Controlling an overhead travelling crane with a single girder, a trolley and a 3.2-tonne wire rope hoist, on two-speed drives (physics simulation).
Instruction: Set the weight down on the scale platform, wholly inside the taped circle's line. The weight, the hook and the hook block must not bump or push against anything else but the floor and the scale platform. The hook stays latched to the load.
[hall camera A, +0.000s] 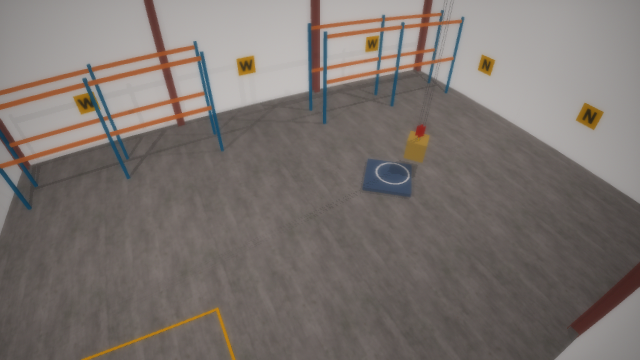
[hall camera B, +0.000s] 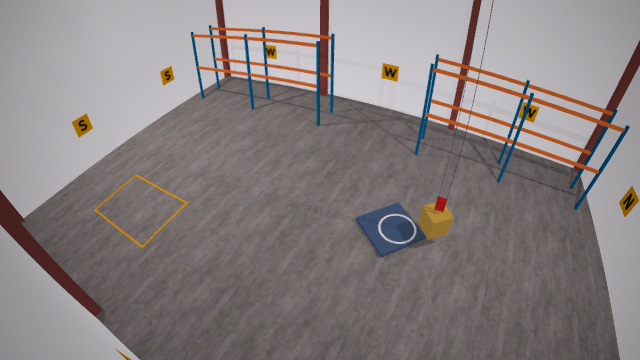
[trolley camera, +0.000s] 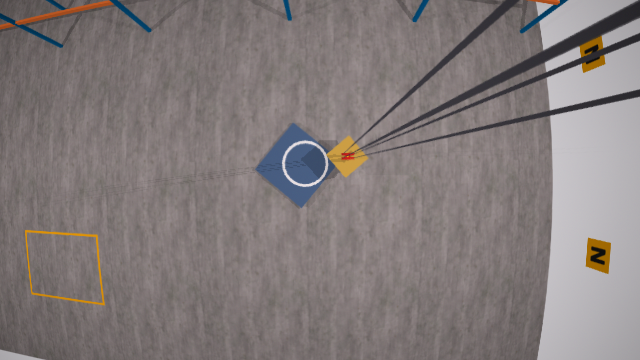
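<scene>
The yellow weight hangs upright in the air, its shadow partly on the platform. My gripper, the hook under the red block, is latched to its top; the hook itself is too small to make out. The blue scale platform lies on the floor. The white taped circle is on it. In the trolley view the weight is right of the circle, its left corner over the platform's right corner and close to the line.
Blue and orange racks stand along the W wall, well apart from the weight. A yellow floor outline lies far from the platform. The N wall is on the right. The ropes slant up right in the trolley view.
</scene>
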